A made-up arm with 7 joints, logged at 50 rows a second.
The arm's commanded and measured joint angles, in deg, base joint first. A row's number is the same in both.
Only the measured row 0 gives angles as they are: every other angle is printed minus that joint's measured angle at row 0.
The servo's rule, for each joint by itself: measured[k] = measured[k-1] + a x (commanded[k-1-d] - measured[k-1]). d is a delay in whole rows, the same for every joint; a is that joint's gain. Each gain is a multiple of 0.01, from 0.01 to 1. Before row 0 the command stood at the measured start. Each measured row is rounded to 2 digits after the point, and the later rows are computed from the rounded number. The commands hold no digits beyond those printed.
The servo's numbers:
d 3
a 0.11 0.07 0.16 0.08 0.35 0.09 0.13
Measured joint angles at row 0: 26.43 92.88 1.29 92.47 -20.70 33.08 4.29
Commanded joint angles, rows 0 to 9: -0.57 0.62 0.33 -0.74 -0.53 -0.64 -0.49; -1.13 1.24 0.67 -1.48 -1.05 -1.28 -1.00; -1.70 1.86 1.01 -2.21 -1.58 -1.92 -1.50; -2.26 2.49 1.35 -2.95 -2.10 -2.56 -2.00; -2.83 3.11 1.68 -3.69 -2.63 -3.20 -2.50; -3.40 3.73 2.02 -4.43 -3.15 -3.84 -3.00; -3.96 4.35 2.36 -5.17 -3.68 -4.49 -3.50; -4.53 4.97 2.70 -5.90 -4.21 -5.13 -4.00; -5.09 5.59 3.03 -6.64 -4.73 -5.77 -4.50; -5.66 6.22 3.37 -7.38 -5.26 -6.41 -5.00
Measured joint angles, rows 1 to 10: 0.00 0.00 0.00 0.00 0.00 0.00 0.00; 0.00 0.00 0.00 0.00 0.00 0.00 0.00; 0.00 0.00 0.00 0.00 0.00 0.00 0.00; -0.06 0.04 0.05 -0.06 -0.19 -0.06 -0.06; -0.18 0.12 0.15 -0.17 -0.49 -0.17 -0.18; -0.35 0.24 0.29 -0.33 -0.87 -0.33 -0.35; -0.56 0.40 0.46 -0.54 -1.30 -0.53 -0.56; -0.81 0.59 0.66 -0.79 -1.77 -0.77 -0.81; -1.09 0.81 0.88 -1.08 -2.25 -1.05 -1.09; -1.41 1.06 1.12 -1.41 -2.75 -1.36 -1.40
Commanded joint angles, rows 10 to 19: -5.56 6.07 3.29 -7.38 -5.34 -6.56 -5.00; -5.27 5.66 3.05 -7.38 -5.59 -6.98 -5.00; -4.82 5.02 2.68 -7.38 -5.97 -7.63 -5.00; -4.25 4.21 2.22 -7.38 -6.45 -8.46 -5.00; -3.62 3.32 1.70 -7.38 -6.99 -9.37 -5.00; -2.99 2.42 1.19 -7.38 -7.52 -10.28 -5.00; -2.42 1.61 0.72 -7.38 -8.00 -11.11 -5.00; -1.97 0.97 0.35 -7.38 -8.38 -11.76 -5.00; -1.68 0.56 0.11 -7.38 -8.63 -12.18 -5.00; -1.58 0.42 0.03 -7.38 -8.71 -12.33 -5.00
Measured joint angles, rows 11 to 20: -1.75 1.33 1.37 -1.77 -3.26 -1.70 -1.74; -2.12 1.63 1.64 -2.16 -3.77 -2.07 -2.10; -2.51 1.95 1.92 -2.58 -4.29 -2.46 -2.48; -2.85 2.24 2.14 -2.96 -4.66 -2.83 -2.81; -3.12 2.48 2.29 -3.31 -4.99 -3.20 -3.09; -3.31 2.66 2.35 -3.64 -5.33 -3.60 -3.34; -3.41 2.77 2.33 -3.94 -5.72 -4.04 -3.56; -3.43 2.81 2.23 -4.22 -6.16 -4.52 -3.75; -3.38 2.78 2.06 -4.47 -6.64 -5.04 -3.91; -3.27 2.70 1.85 -4.70 -7.12 -5.59 -4.05
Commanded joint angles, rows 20 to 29: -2.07 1.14 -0.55 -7.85 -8.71 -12.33 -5.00; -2.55 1.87 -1.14 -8.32 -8.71 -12.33 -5.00; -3.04 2.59 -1.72 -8.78 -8.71 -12.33 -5.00; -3.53 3.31 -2.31 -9.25 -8.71 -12.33 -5.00; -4.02 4.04 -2.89 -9.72 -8.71 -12.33 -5.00; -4.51 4.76 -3.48 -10.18 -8.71 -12.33 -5.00; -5.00 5.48 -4.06 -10.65 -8.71 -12.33 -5.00; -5.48 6.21 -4.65 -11.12 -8.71 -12.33 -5.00; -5.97 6.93 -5.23 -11.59 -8.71 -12.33 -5.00; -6.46 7.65 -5.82 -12.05 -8.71 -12.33 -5.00
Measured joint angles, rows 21 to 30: -3.13 2.58 1.61 -4.91 -7.56 -6.15 -4.17; -2.97 2.44 1.37 -5.11 -7.93 -6.69 -4.28; -2.82 2.30 1.16 -5.29 -8.20 -7.20 -4.37; -2.74 2.22 0.89 -5.49 -8.38 -7.66 -4.45; -2.72 2.20 0.57 -5.72 -8.50 -8.08 -4.52; -2.76 2.23 0.20 -5.96 -8.57 -8.46 -4.58; -2.84 2.31 -0.20 -6.22 -8.62 -8.81 -4.63; -2.97 2.43 -0.63 -6.50 -8.65 -9.13 -4.68; -3.14 2.59 -1.09 -6.79 -8.67 -9.42 -4.72; -3.34 2.79 -1.57 -7.10 -8.68 -9.68 -4.76
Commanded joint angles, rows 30 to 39: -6.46 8.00 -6.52 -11.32 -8.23 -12.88 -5.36; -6.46 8.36 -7.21 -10.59 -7.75 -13.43 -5.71; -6.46 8.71 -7.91 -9.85 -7.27 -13.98 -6.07; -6.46 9.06 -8.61 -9.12 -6.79 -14.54 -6.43; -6.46 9.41 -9.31 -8.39 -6.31 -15.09 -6.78; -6.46 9.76 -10.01 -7.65 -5.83 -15.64 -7.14; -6.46 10.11 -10.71 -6.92 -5.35 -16.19 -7.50; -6.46 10.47 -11.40 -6.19 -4.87 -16.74 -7.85; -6.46 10.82 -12.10 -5.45 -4.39 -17.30 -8.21; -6.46 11.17 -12.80 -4.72 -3.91 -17.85 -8.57
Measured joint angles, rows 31 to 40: -3.58 3.03 -2.06 -7.42 -8.69 -9.92 -4.79; -3.84 3.30 -2.57 -7.75 -8.70 -10.14 -4.82; -4.13 3.60 -3.09 -8.09 -8.70 -10.34 -4.84; -4.39 3.91 -3.64 -8.35 -8.54 -10.57 -4.91; -4.62 4.22 -4.21 -8.53 -8.26 -10.83 -5.01; -4.82 4.53 -4.80 -8.64 -7.91 -11.11 -5.15; -5.00 4.85 -5.41 -8.68 -7.52 -11.42 -5.32; -5.16 5.17 -6.03 -8.66 -7.10 -11.75 -5.51; -5.30 5.49 -6.67 -8.58 -6.66 -12.10 -5.72; -5.43 5.81 -7.32 -8.45 -6.20 -12.47 -5.95
